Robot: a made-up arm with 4 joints.
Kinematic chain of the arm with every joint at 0, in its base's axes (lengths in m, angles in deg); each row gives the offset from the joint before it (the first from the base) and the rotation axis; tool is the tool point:
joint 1: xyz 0 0 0.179 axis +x
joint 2: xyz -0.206 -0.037 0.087 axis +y
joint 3: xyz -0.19 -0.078 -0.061 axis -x
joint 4: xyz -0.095 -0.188 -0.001 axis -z
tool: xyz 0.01 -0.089 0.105
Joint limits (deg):
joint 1: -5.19..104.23
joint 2: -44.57..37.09
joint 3: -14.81..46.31
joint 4: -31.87..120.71
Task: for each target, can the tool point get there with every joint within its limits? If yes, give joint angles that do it. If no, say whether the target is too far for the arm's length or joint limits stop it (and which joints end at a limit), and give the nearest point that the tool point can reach.
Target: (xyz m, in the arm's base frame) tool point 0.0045 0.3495 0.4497
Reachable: no: joint limits stop it (at a limit: joint 1, joint 2, joint 3, joint 4) | nearest point -0.2699 -0.1827 0.5802 | short by 0.613 m
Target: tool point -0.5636 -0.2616 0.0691
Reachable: yes | joints 16.66 -25.79 2.36 106.96
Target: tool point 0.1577 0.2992 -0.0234
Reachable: no: joint limits stop it (at a limit: joint 1, joint 2, joint 3, joint 4) | nearest point -0.3509 0.1863 -0.1775 | short by 0.543 m
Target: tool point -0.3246 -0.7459 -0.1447
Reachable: no: too far | nearest point -0.3636 -0.4655 -0.0230 | short by 0.308 m
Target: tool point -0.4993 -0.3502 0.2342
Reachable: yes | joints 8.33 -22.66 19.78 -7.40
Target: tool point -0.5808 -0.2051 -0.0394
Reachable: yes | joints 50.49 -22.10 10.34 84.81
